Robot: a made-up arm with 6 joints.
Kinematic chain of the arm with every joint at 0, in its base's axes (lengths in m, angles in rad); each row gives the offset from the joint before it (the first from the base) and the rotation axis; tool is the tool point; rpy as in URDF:
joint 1: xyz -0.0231 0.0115 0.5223 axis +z
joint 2: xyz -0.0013 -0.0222 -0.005 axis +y
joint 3: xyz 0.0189 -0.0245 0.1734 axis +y
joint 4: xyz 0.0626 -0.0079 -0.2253 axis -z
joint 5: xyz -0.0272 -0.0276 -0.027 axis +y
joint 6: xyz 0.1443 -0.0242 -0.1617 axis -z
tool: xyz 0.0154 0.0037 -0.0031 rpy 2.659 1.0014 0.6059
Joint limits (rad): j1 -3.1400..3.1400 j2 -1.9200..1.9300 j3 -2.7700..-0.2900 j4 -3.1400..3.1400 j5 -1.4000..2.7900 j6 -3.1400..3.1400
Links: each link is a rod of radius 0.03 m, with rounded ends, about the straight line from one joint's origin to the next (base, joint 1, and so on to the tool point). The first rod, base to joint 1, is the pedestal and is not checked.
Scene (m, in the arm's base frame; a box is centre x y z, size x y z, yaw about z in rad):
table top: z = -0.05
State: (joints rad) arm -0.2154 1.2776 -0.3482 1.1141 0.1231 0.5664
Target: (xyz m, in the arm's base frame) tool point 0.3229 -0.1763 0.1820
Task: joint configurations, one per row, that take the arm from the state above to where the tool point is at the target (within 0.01 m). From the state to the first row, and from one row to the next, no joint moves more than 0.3 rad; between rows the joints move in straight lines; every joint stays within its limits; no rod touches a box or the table.
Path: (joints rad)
1: -0.1696 1.2279 -0.5836 1.0342 0.1166 0.5577
2: -0.1238 1.1781 -0.8189 0.9542 0.1100 0.5490
3: -0.0780 1.1284 -1.0543 0.8743 0.1035 0.5403
4: -0.0322 1.0787 -1.2896 0.7944 0.0970 0.5316

